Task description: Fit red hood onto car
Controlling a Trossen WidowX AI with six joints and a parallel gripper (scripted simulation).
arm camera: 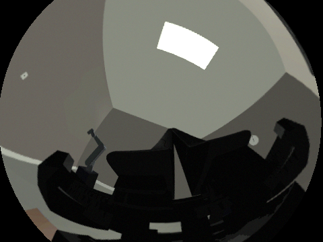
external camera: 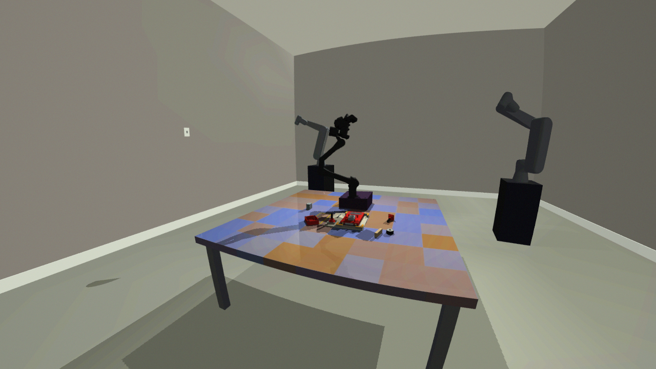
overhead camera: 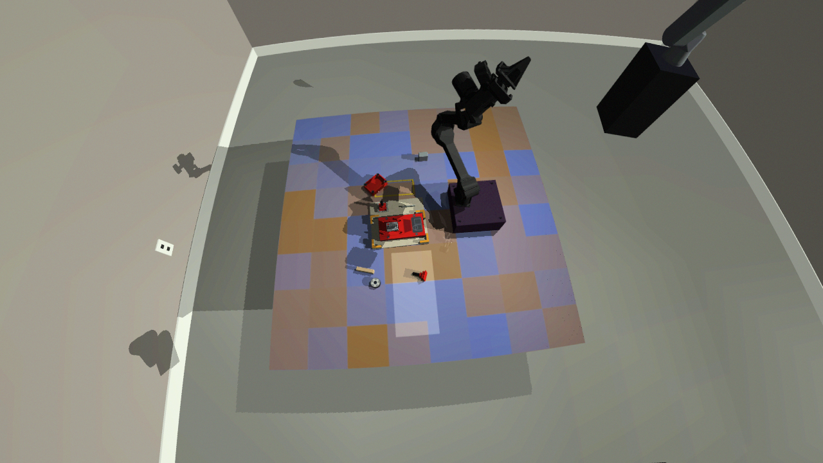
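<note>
Right now the red hood is 47 cm ahead of my gripper tip and 69 cm below it. Round my gripper tip: wooden block (45 cm ahead, 41 cm to the left, 69 cm below); grey engine block (36 cm ahead, 22 cm to the left, 68 cm below); cream jig (34 cm ahead, 19 cm to the left, 69 cm below).
</note>
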